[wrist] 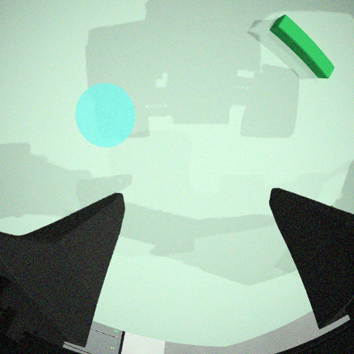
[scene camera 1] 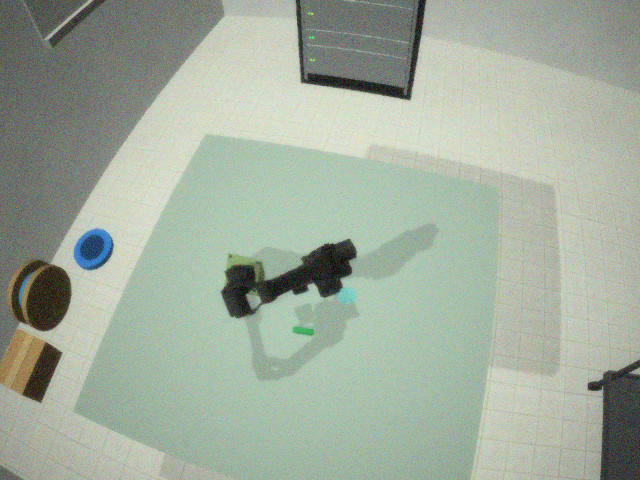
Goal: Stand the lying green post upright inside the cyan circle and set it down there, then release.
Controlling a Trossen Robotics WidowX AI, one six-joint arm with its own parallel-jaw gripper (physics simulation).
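Frame: origin at the arm's base, x down, y right, z back, level; millimetres.
Seen in the pictures: arm's base, origin of the base link: (scene camera 1: 245,274).
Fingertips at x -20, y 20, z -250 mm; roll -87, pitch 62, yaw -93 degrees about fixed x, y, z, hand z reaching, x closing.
Offsets run from my fingertips to a thing's middle. "pt": to the spot under its first point. Level surfaces: height alone.
The green post {dx +69, dy +137, dz +41 mm} (scene camera 1: 302,330) (wrist: 303,47) lies on its side on the pale green mat, at the upper right in the wrist view. The flat cyan circle {pt dx +76, dy -6, dz -88 mm} (scene camera 1: 347,295) (wrist: 105,115) is on the mat, apart from the post, and nothing stands on it. My gripper (wrist: 199,198) is open and empty, above the mat. In the wrist view the circle shows beyond the left fingertip and the post beyond the right one. In the scene view the arm's dark end is close to the circle, and the fingers cannot be made out.
The arm's base sits by a yellow-green plate (scene camera 1: 237,260) on the mat {dx +76 mm} (scene camera 1: 403,413). A blue ring-shaped object (scene camera 1: 78,250), a round brown-sided object (scene camera 1: 50,298) and a wooden striped block (scene camera 1: 23,361) are left of the mat. A server rack (scene camera 1: 356,88) stands at the back.
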